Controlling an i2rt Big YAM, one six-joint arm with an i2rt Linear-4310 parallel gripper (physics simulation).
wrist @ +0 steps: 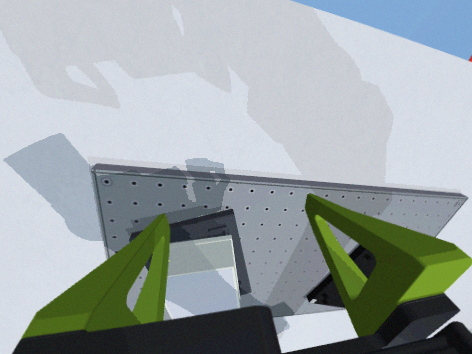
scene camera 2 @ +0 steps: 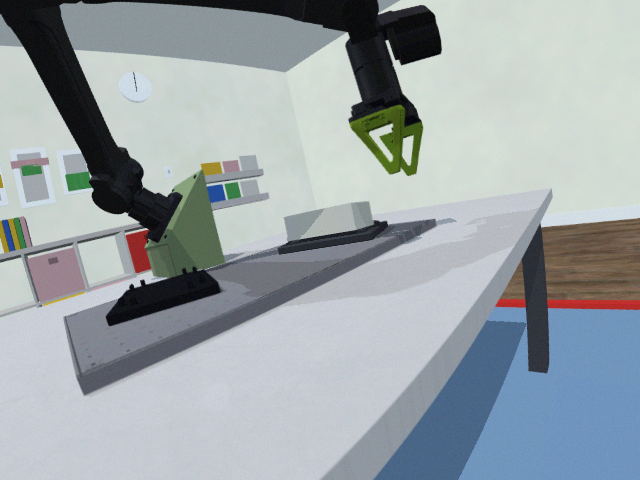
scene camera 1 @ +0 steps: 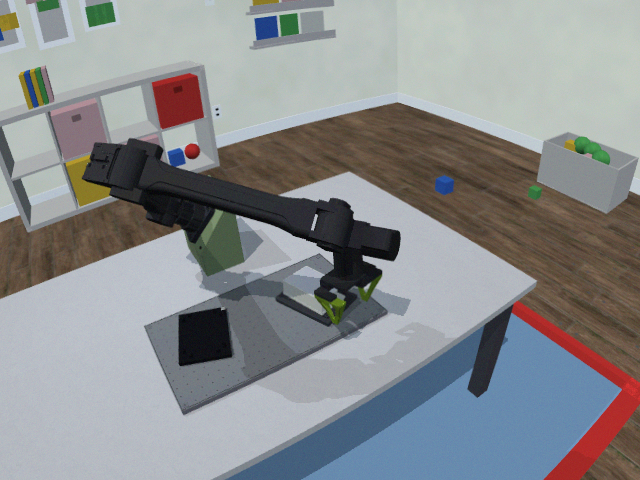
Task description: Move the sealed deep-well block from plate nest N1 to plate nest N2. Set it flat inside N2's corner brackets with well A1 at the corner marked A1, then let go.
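Where they show: gripper, fingertip midpoint: [wrist: 238, 210] [scene camera 2: 404, 174] [scene camera 1: 350, 311]; arm's base, origin of the base link: [scene camera 2: 166, 218] [scene camera 1: 201, 219].
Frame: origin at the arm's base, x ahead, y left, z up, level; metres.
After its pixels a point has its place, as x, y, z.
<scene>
The sealed deep-well block [scene camera 1: 301, 298] @(0.358, 0.146, -0.082) [scene camera 2: 330, 221] @(0.381, 0.156, -0.079) [wrist: 202, 285] @(0.381, 0.196, -0.059), whitish with a pale lid, sits in black nest N1 [scene camera 1: 305, 311] @(0.382, 0.144, -0.104) [scene camera 2: 330, 243] @(0.385, 0.142, -0.111) [wrist: 241, 265] @(0.360, 0.136, -0.104). My gripper [scene camera 1: 351, 310] @(0.503, 0.199, -0.033) [scene camera 2: 402, 173] @(0.503, 0.199, -0.033) [wrist: 238, 210] @(0.503, 0.199, -0.033) is open and empty, well above the block's height and off to its front-right side. It hides part of the block in scene camera 1; its body covers the block's near part in the wrist view. Nest N2 [scene camera 1: 204, 335] @(0.346, -0.098, -0.104) [scene camera 2: 165, 298] @(0.417, -0.114, -0.105) [wrist: 330, 292] @(0.301, -0.054, -0.104) is black and holds no block. A small white mark [scene camera 1: 223, 308] @(0.275, -0.030, -0.104) shows at one N2 corner. Lettering is unreadable.
Both nests stand on a grey perforated board [scene camera 1: 268, 335] @(0.403, 0.040, -0.116) [scene camera 2: 258, 284] @(0.454, -0.024, -0.116) [wrist: 280, 215] @(0.444, 0.107, -0.116) on the white table [scene camera 1: 103, 403] @(0.426, -0.368, -0.129) [scene camera 2: 232, 392] @(0.608, -0.127, -0.129) [wrist: 190, 115] @(0.535, 0.240, -0.129). The green arm mount [scene camera 1: 219, 248] @(0.088, 0.021, -0.054) [scene camera 2: 193, 232] @(0.086, 0.030, -0.047) stands behind the board. The table edge runs past the board's front and right.
</scene>
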